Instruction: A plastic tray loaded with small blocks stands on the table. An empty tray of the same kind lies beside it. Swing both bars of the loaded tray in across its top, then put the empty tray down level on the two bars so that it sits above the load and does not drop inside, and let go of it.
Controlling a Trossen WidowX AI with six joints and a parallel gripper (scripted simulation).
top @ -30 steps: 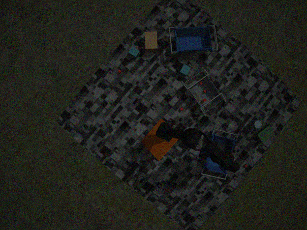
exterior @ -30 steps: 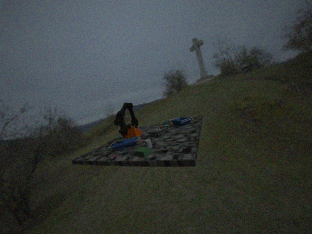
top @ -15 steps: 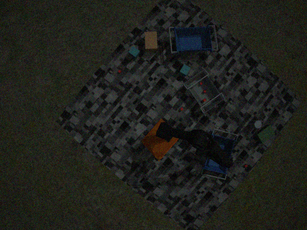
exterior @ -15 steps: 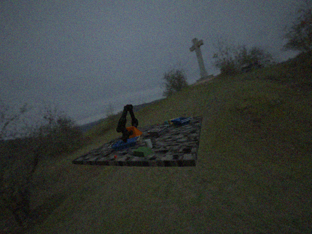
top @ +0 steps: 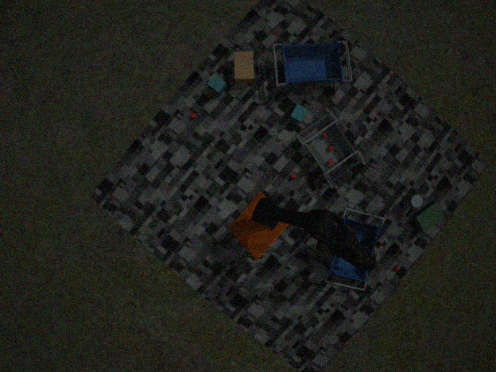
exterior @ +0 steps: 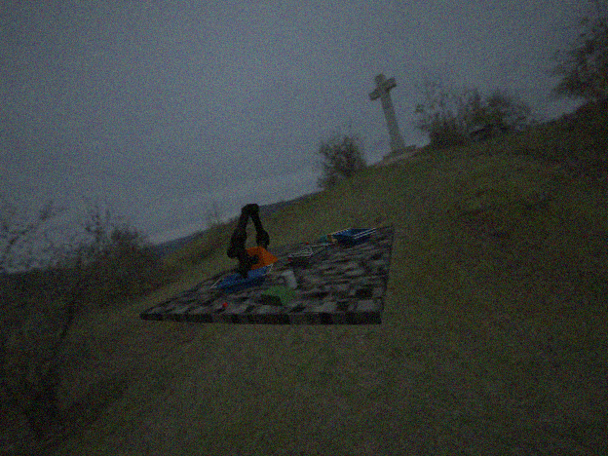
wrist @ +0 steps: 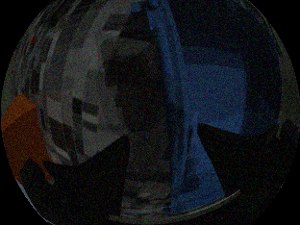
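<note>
Right now the blue tray is 70 mm to the right of my gripper tip, 30 mm ahead of it and 30 mm above it. Also, from my gripper tip: tan block 740 mm to the left, 380 mm ahead, 20 mm above; white disc 350 mm ahead, 170 mm to the right, 20 mm above; green block 340 mm ahead, 280 mm to the right, 10 mm above.
</note>
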